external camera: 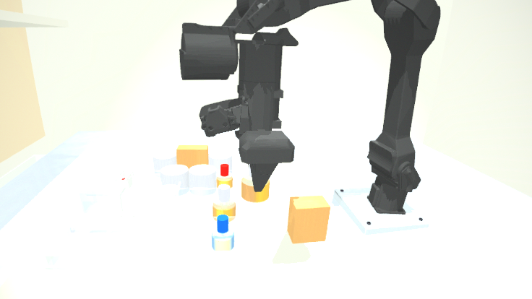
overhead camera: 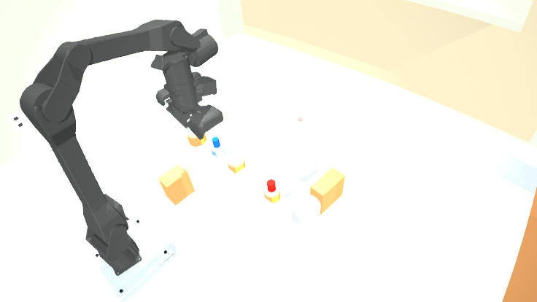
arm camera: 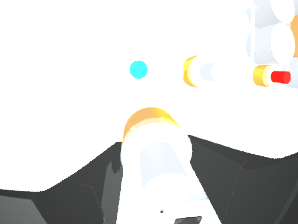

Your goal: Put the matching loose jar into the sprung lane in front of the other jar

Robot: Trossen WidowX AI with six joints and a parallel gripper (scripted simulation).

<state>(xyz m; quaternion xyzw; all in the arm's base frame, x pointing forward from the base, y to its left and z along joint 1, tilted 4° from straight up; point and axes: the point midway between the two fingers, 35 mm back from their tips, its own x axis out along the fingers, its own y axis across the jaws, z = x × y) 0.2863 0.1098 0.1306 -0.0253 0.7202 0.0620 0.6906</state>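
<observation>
My gripper tip is 5 cm short of the blue-capped jar, 1 cm to the right of it and 8 cm above it. From my gripper tip the other things lie so: see-through lane 21 cm ahead, 8 cm to the right, 10 cm below.
</observation>
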